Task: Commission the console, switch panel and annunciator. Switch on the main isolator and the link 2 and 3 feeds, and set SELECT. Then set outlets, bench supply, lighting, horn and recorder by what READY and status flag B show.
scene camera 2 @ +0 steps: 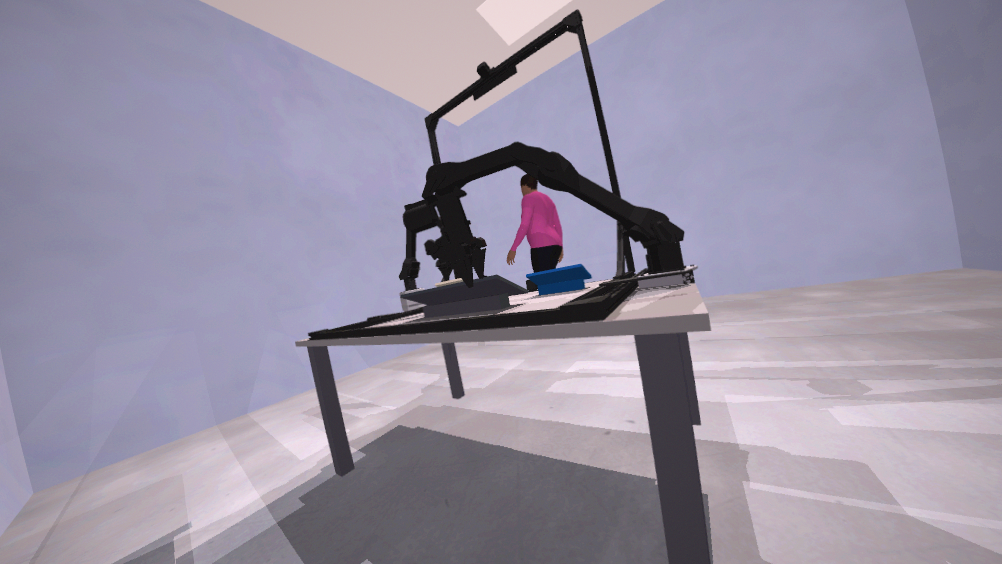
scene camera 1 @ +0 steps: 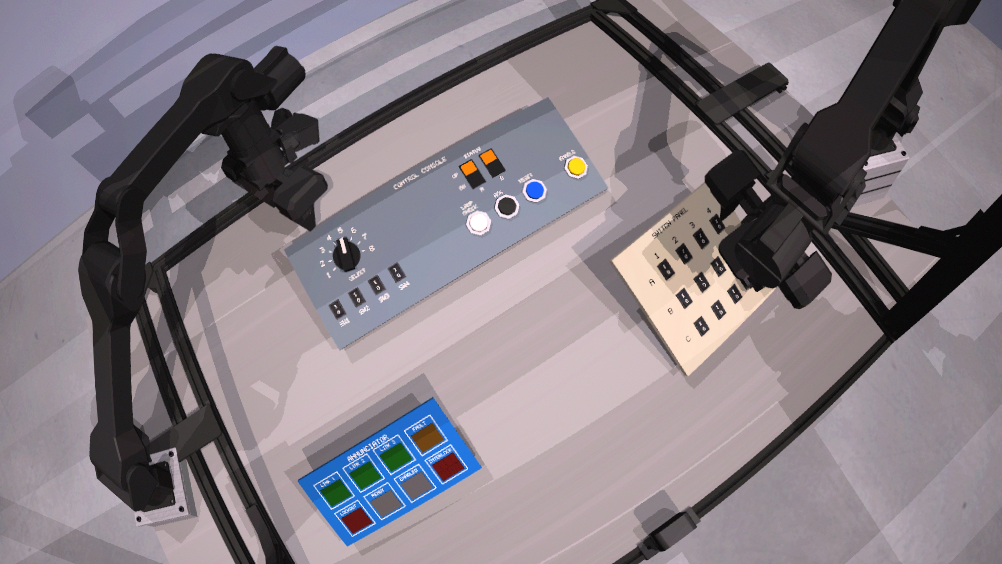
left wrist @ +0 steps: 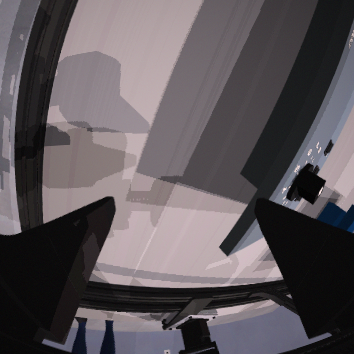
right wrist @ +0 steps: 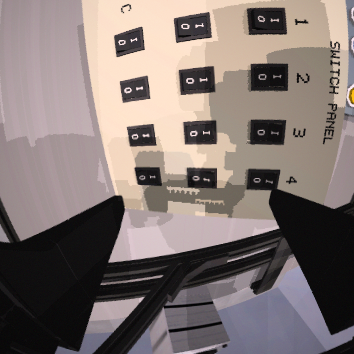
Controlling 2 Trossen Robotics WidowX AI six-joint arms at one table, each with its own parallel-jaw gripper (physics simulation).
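Where they show: left gripper, fingertip midpoint: (scene camera 2: 476,282) (left wrist: 185,204); right gripper, fingertip midpoint: (right wrist: 197,199); left arm's base, origin of the base link: (scene camera 2: 667,270) (scene camera 1: 155,487) (left wrist: 191,322); right arm's base, origin of the base link: (scene camera 2: 411,290).
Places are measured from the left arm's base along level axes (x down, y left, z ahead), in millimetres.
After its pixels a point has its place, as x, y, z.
Observation:
The grey control console (scene camera 1: 434,241) {-30, 199, 497} (scene camera 2: 455,290) {-47, 263, 479} has its SELECT knob (scene camera 1: 346,254) {-64, 204, 388} (left wrist: 309,184) {-65, 226, 385} pointing at 5. STATUS flags A (scene camera 1: 471,173) {-51, 266, 569} and B (scene camera 1: 492,162) {-50, 273, 599} both show orange in their upper halves. The blue annunciator (scene camera 1: 324,474) {-51, -54, 289} (scene camera 2: 560,278) {-19, -76, 356} looks unlit, READY (scene camera 1: 386,502) {-21, -100, 346} grey. The cream switch panel (scene camera 1: 690,357) {-16, -51, 740} (right wrist: 165,105) {-36, 10, 802} has three rows of rocker switches; their pressed sides are hard to tell. My left gripper (left wrist: 185,204) {-56, 295, 324} is open and empty, above the console's left rear edge. My right gripper (right wrist: 197,199) {-70, 35, 850} is open and empty, above the switch panel's column 4 side, hiding part of it in scene camera 1.
The console carries white (scene camera 1: 478,222) {-35, 202, 556}, black (scene camera 1: 506,205) {-35, 212, 597}, blue (scene camera 1: 534,189) {-35, 223, 638} and yellow (scene camera 1: 576,166) {-35, 238, 702} buttons, and small switches SW1 to SW4 near the knob. A black frame (scene camera 1: 448,87) {21, 494, 588} borders the table. A person in pink (scene camera 2: 541,220) stands behind the table in scene camera 2.

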